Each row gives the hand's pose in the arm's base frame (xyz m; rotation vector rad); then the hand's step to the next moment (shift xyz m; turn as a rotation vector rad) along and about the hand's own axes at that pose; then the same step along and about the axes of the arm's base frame.
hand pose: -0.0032 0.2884 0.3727 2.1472 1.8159 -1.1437
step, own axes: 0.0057 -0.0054 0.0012 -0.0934 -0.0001 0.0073
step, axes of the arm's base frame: -0.0053 0.0055 -0.0022 -0.0038 -0.0789 0.0504
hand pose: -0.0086 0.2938 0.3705 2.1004 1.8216 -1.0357
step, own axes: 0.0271 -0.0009 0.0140 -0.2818 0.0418 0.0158
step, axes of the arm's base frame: -0.0059 0.0143 -0.0263 0.0297 -0.2446 0.1439
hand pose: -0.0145 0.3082 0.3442 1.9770 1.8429 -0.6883
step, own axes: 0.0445 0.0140 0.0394 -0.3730 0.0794 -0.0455
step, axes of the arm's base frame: 0.0111 0.0132 -0.0586 0.0706 -0.2887 0.2433
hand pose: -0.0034 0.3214 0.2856 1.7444 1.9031 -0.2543
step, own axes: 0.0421 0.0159 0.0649 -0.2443 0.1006 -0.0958
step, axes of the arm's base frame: 0.0316 0.0073 -0.0720 0.0761 -0.1502 0.2250
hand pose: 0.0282 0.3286 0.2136 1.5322 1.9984 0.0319
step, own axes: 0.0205 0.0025 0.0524 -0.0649 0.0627 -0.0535
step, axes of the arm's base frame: 0.0243 0.0013 -0.0508 0.0380 -0.0186 0.0960
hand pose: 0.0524 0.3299 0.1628 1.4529 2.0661 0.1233
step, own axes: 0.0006 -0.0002 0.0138 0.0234 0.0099 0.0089
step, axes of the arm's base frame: 0.0069 -0.0031 -0.0116 0.0077 0.0222 -0.0131
